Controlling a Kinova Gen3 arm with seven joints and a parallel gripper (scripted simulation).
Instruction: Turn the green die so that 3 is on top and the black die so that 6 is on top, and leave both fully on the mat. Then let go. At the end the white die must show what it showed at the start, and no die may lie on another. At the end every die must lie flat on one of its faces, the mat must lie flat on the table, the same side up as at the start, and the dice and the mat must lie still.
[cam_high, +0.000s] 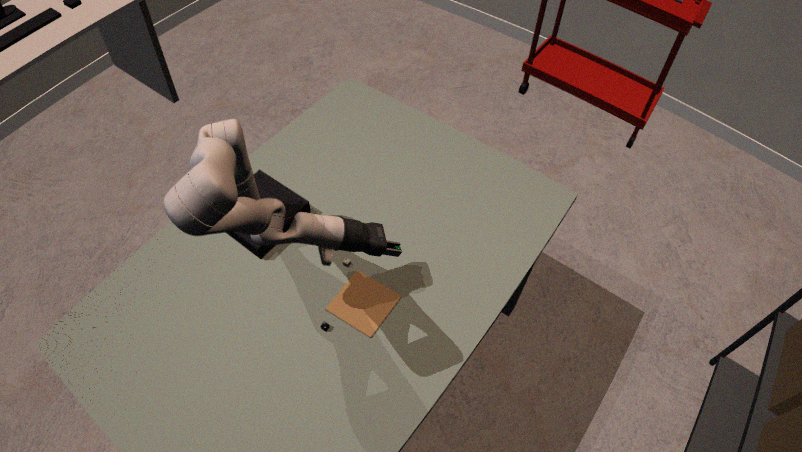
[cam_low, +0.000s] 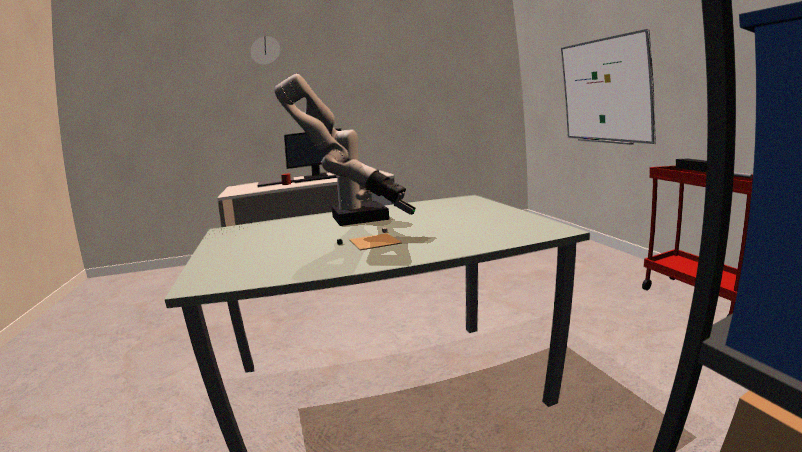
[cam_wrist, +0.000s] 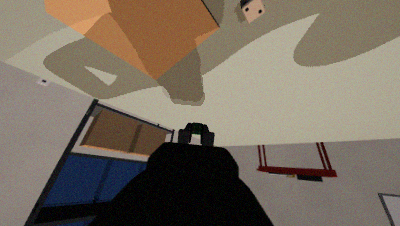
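My gripper is now 110 mm past the white die, 50 mm to the left of it and 90 mm above it. From my hand the other things lie so: green die 10 mm ahead, 10 mm to the left, 10 mm below; then black die 50 mm behind, 240 mm to the right, 90 mm below; then orange mat 10 mm behind, 130 mm to the right, 90 mm below.
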